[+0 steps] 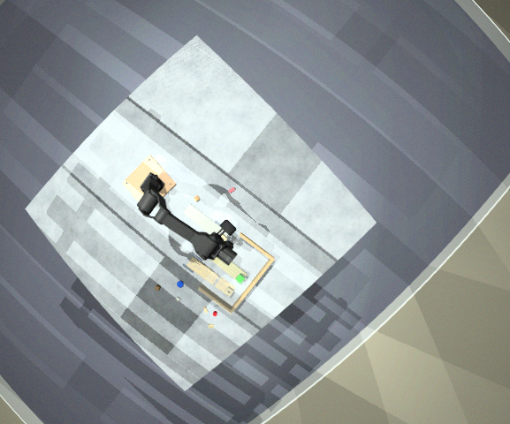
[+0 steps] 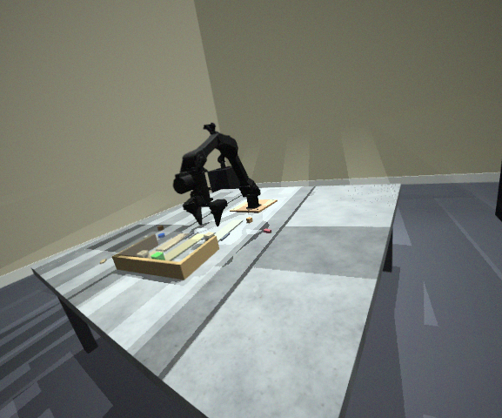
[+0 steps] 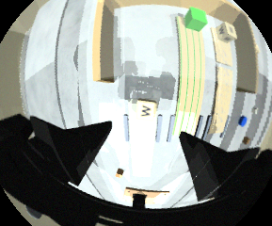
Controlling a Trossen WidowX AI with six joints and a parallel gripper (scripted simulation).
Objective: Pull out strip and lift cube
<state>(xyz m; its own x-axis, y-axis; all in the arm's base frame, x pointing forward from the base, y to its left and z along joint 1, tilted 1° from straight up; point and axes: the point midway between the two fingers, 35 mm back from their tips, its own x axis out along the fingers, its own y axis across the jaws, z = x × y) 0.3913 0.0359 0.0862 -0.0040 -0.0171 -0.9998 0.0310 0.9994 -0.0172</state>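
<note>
Now: gripper tip 90 mm past the pale strip and 60 mm above it. From my gripper tip the other things lie so: blue disc 20 mm ahead, 300 mm to the right, 60 mm below; then red piece 230 mm ahead, 290 mm to the right, 50 mm below; then pink block 110 mm behind, 190 mm to the left, 60 mm below.
</note>
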